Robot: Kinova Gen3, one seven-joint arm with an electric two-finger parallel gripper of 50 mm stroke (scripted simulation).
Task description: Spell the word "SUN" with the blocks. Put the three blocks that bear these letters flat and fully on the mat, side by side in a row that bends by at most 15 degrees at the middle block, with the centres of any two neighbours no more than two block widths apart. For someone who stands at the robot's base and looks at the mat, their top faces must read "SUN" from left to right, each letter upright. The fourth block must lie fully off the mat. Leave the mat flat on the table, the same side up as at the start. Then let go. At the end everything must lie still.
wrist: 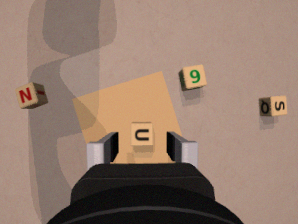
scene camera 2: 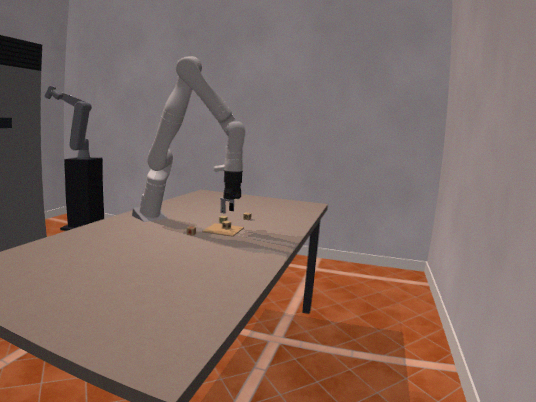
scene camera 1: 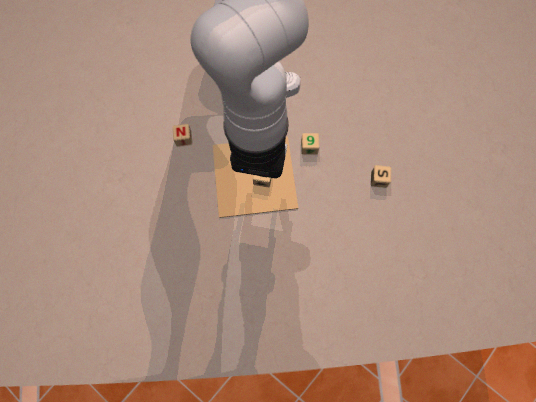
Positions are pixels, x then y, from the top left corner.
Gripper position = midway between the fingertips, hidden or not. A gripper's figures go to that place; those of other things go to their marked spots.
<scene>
The gripper (wrist: 142, 142): 18 cm from the lens. A mat (wrist: 146, 99) is 25 cm from the lens.
</scene>
